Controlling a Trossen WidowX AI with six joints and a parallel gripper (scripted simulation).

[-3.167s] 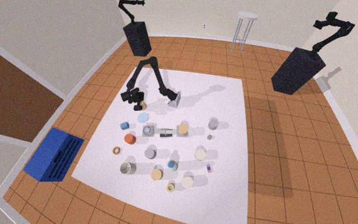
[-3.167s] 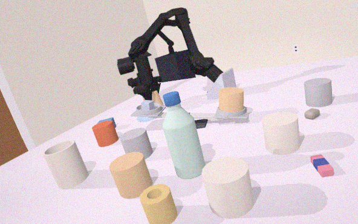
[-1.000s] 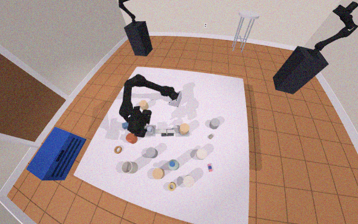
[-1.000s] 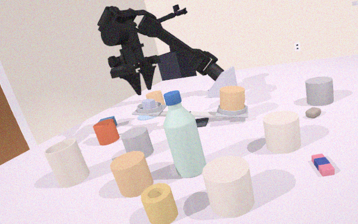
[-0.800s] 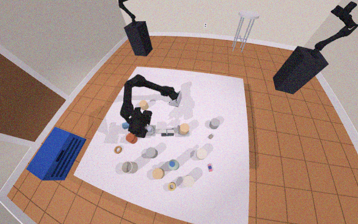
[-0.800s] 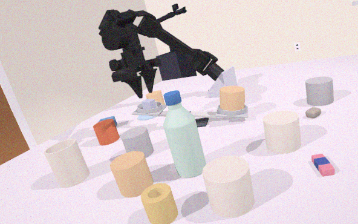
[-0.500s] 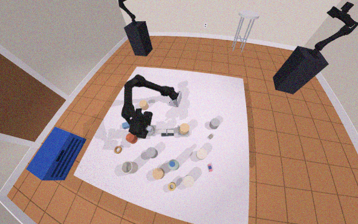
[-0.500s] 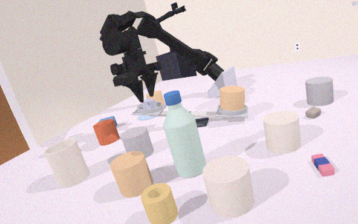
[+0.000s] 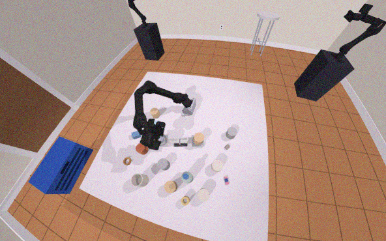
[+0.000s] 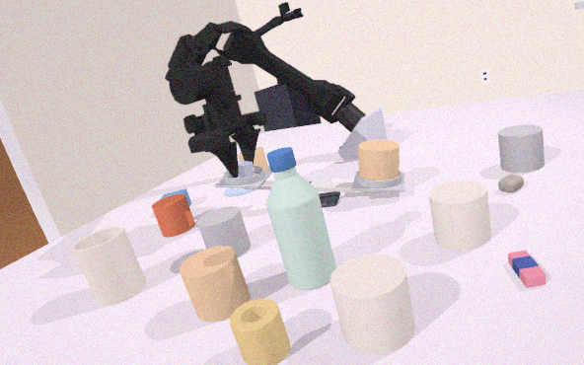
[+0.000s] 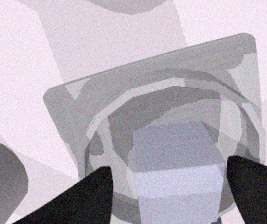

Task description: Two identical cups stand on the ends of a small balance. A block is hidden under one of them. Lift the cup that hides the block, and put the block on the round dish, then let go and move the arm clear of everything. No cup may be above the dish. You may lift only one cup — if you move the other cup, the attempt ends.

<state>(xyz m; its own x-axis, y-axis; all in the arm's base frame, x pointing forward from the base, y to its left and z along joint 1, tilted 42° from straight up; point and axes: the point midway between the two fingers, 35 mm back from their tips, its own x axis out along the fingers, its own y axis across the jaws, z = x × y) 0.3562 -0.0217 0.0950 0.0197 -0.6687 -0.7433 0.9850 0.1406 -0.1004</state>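
Now: the pale blue round dish 14 cm to the right of my gripper tip, 12 cm behind it and 8 cm below it. Round my gripper tip: orange cylinder 13 cm to the right, 12 cm ahead, 5 cm below; then grey block right at my gripper tip; then blue block 25 cm to the right, 6 cm below, 1 cm ahead.
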